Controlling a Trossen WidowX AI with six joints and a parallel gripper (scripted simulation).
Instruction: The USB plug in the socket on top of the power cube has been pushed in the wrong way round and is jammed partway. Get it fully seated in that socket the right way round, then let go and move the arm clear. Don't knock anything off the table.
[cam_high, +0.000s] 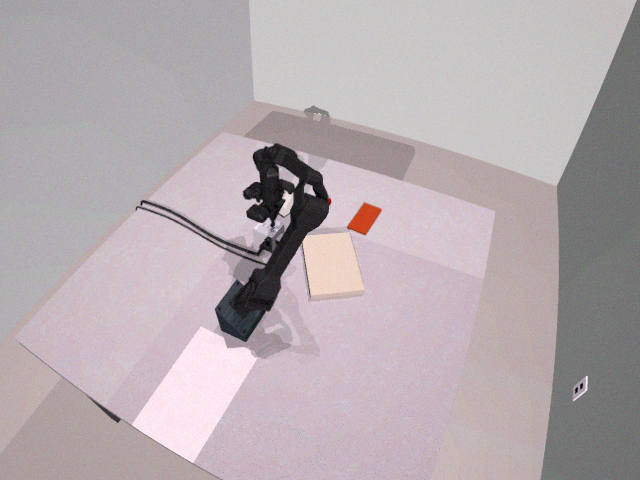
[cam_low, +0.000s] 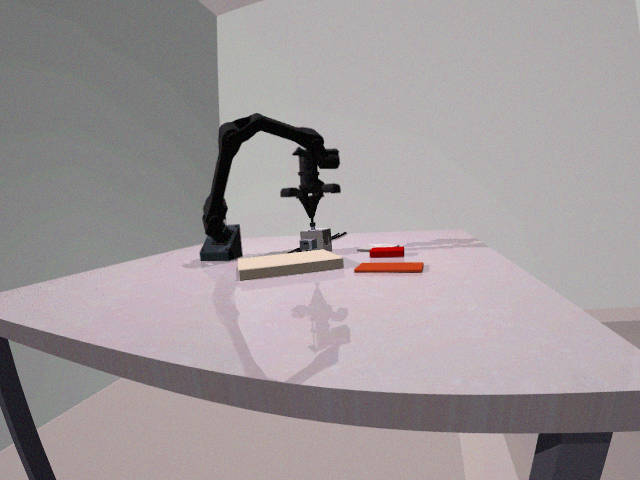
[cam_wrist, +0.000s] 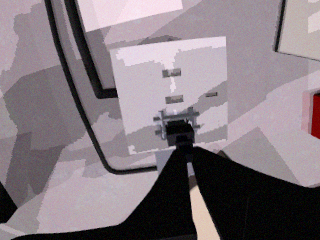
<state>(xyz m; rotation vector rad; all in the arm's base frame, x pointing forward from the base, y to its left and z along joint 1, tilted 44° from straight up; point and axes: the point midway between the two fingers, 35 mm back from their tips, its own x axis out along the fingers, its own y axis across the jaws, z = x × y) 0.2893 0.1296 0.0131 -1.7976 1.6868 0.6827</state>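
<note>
Right now the dark USB plug is 20 mm below my gripper tip. The rest, counted from my gripper tip: flat orange block: 280 mm ahead, 210 mm to the right, 110 mm below; then small red block: 240 mm ahead, 110 mm below, 40 mm to the right; then beige board: 210 mm to the right, 100 mm below, 10 mm ahead.
</note>
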